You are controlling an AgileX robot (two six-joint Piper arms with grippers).
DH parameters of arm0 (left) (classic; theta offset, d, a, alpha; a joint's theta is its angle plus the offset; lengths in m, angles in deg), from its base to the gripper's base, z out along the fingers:
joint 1: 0 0.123 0 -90
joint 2: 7.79 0 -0.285 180
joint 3: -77.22 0 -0.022 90
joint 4: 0 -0.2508 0 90
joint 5: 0 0 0.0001 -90
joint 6: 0 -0.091 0 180
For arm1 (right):
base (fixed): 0 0 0 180
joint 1: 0 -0.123 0 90
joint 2: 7.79 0 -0.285 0
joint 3: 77.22 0 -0.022 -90
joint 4: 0 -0.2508 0 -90
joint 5: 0 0 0.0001 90
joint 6: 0 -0.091 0 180
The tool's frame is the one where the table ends.
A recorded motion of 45 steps. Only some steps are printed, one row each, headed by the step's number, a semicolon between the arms.
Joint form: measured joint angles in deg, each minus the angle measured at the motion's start. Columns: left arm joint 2, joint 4, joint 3, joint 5, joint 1, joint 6; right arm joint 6, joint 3, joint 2, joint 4, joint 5, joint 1.
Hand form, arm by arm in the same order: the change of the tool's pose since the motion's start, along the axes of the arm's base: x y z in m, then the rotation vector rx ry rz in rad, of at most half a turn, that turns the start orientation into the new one. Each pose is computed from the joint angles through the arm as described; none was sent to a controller.
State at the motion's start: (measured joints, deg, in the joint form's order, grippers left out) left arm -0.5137 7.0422 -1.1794 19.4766 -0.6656 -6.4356; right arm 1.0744 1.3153 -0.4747 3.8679 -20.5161 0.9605
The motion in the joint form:
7: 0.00 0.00 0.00 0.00 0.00 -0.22; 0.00 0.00 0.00 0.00 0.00 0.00
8: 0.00 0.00 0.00 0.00 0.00 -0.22; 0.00 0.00 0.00 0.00 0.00 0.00
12: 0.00 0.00 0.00 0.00 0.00 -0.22; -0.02 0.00 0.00 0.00 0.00 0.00
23: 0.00 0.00 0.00 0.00 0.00 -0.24; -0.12 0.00 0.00 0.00 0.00 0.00
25: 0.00 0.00 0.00 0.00 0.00 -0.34; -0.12 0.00 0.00 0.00 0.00 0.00
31: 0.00 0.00 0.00 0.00 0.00 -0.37; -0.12 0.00 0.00 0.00 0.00 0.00
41: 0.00 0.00 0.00 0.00 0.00 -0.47; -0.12 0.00 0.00 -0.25 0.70 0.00
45: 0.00 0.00 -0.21 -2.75 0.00 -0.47; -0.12 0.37 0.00 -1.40 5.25 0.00
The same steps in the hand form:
7: 0.0000 0.0000 0.0000 0.0037 -0.0002 -0.0010; 0.0000 0.0000 0.0000 0.0000 0.0000 0.0000
8: 0.0000 0.0000 0.0000 0.0037 -0.0002 -0.0010; 0.0000 0.0000 0.0000 0.0000 0.0000 0.0000
12: 0.0000 0.0000 0.0000 0.0037 -0.0002 -0.0010; 0.0000 0.0000 0.0000 0.0003 0.0000 -0.0001
23: 0.0000 0.0000 0.0000 0.0040 -0.0002 -0.0011; 0.0000 0.0000 0.0000 0.0020 -0.0001 -0.0006
25: 0.0000 0.0000 0.0000 0.0057 -0.0003 -0.0015; 0.0000 0.0000 0.0000 0.0020 -0.0001 -0.0006
31: 0.0000 0.0000 0.0000 0.0062 -0.0003 -0.0017; 0.0000 0.0000 0.0000 0.0020 -0.0001 -0.0006
41: 0.0000 0.0000 0.0000 0.0079 -0.0004 -0.0021; 0.0003 0.0002 0.0011 0.0061 -0.0123 0.0005
45: 0.0011 0.0005 0.0030 0.0070 -0.0444 0.0039; 0.0021 0.0011 0.0059 0.0246 -0.0855 0.0062

